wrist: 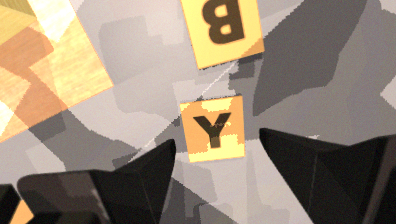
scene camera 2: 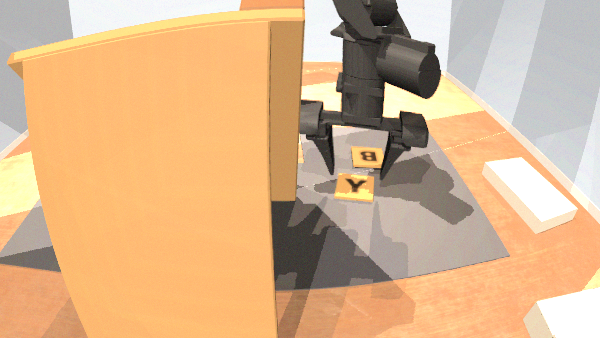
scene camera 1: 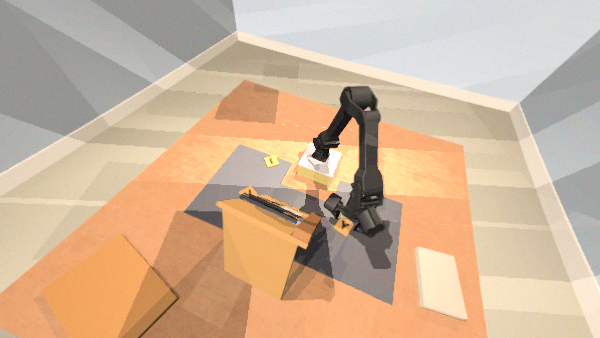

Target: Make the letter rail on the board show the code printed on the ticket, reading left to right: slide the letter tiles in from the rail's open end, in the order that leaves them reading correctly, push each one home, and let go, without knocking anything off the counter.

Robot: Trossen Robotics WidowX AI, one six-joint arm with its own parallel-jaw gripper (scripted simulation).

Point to a white slab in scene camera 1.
439,289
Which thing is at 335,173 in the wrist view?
My gripper.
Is my gripper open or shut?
Open.
